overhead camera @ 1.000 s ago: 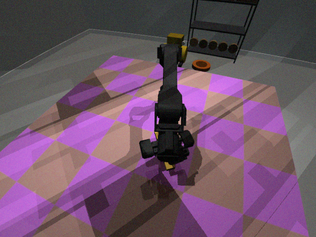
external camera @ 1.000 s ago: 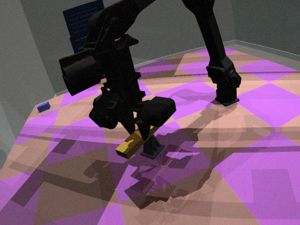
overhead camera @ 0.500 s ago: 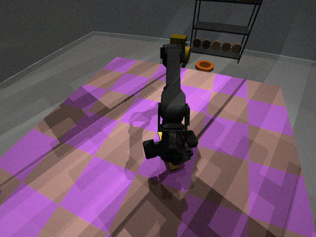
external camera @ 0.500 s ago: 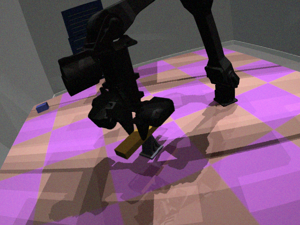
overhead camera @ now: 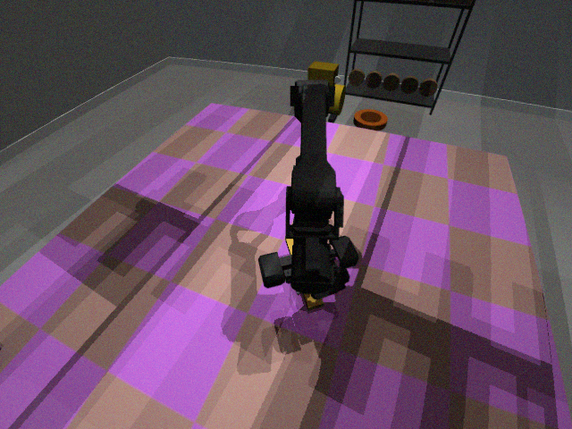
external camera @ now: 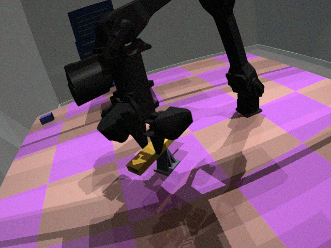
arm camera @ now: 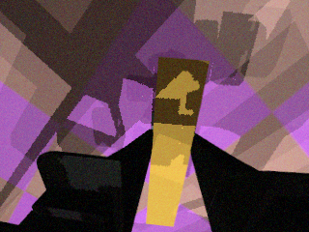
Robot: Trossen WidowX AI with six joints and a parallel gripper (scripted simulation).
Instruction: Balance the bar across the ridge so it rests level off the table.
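Now: the yellow bar 2 cm behind my gripper tip and 2 cm to the right of it. Round my gripper tip: blue block: 41 cm ahead, 61 cm to the right, 5 cm below.
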